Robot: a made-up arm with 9 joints.
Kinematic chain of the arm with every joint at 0, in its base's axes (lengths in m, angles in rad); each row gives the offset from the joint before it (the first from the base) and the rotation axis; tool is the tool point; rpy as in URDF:
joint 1: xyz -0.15 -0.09 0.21 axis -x
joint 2: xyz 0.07 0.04 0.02 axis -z
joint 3: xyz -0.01 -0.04 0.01 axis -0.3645 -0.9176 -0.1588
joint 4: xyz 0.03 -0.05 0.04 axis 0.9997 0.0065 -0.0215
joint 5: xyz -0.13 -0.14 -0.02 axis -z
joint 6: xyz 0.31 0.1 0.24 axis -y
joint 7: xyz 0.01 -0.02 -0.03 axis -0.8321 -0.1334 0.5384
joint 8: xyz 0 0.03 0 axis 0.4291 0.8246 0.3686
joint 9: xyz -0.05 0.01 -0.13 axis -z
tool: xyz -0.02 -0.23 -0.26 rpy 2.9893 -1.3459 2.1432
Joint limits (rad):
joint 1: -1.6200..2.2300
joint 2: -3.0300..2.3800
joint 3: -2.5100..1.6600
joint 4: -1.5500..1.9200
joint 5: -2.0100..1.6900
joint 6: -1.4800..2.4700
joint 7: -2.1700..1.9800
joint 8: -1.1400..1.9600
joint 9: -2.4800..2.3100
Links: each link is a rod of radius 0.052 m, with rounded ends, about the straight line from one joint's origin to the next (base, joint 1, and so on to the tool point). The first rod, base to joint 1, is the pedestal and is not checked.
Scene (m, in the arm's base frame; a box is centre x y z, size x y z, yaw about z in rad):
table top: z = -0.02
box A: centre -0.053 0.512 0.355 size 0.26 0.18 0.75 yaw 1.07
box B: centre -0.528 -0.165 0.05 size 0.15 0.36 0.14 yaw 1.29
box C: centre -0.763 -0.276 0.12 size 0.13 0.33 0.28 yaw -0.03
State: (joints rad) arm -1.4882 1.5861 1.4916 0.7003 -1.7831 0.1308 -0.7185 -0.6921 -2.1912
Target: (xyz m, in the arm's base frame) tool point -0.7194 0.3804 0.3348
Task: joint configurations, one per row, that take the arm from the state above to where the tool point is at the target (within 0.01 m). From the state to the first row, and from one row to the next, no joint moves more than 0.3 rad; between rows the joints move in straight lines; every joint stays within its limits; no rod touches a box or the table.
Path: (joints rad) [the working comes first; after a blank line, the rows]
Joints at the target: -1.0400 0.4335 1.4547 1.5217 -2.0100 0.6321 -0.7043 -0.7122 -2.2647
Straight joint move there: touches box A.

1: -1.4722 1.3487 1.4723 0.8726 -1.7057 0.2634 -0.7496 -0.6607 -2.1658
2: -1.4563 1.1114 1.4530 1.0449 -1.6284 0.3961 -0.7806 -0.6294 -2.1405
3: -1.4403 0.8740 1.4337 1.2172 -1.5510 0.5287 -0.8117 -0.5980 -2.1151
4: -1.2402 0.6538 1.4442 1.3695 -1.7805 0.5804 -0.7580 -0.6551 -2.1899
5: -1.0400 0.4335 1.4547 1.5217 -2.0100 0.6321 -0.7043 -0.7122 -2.2647

